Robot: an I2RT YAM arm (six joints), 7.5 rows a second.
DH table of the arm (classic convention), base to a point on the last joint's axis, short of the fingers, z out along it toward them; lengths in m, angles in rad. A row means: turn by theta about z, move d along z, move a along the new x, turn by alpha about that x. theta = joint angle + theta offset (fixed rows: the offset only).
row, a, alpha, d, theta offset
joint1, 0.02, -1.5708, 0.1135, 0
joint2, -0.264, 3.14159, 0, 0
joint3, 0.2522, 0, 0, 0.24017
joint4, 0.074, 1.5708, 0, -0.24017
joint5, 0, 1.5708, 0, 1.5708
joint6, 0, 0, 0.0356, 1.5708
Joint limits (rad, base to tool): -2.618..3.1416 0..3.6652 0..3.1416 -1.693..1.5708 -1.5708..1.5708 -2.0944..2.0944
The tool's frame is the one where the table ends.
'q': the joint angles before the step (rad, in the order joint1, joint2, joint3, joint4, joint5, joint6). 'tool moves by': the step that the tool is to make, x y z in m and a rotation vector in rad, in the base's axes. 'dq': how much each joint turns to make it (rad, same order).
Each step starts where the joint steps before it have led.
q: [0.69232 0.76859 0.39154 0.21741 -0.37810 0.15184]
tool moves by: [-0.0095 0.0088 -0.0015 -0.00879 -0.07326 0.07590]
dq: [0.06981 -0.00091 -0.01762 0.04359 0.00200 -0.05975]
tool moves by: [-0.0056 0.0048 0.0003 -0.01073 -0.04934 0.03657]
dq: [0.04149 -0.00127 -0.00385 0.01386 0.01025 -0.04446]
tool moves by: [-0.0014 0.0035 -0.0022 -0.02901 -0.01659 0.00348]
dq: [0.02248 0.01216 0.00302 -0.01139 0.02304 -0.03113]
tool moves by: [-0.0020 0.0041 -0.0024 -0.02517 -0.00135 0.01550]
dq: [0.02454 0.01443 0.00408 -0.01315 0.01167 -0.01721]
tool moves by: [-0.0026 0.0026 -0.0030 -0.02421 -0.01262 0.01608]
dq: [0.02099 0.00610 -0.00263 -0.00958 0.00924 -0.02545]
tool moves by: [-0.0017 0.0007 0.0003 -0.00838 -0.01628 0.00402]
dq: [0.01108 -0.00385 0.00089 -0.00611 0.01022 -0.01713]
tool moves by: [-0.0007 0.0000 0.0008 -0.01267 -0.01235 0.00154]
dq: [0.00386 -0.00382 0.00543 -0.01660 0.00558 -0.01767]
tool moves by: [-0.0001 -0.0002 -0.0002 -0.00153 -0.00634 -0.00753]
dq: [0.00155 -0.00179 -0.00184 0.00161 0.01003 -0.00423]
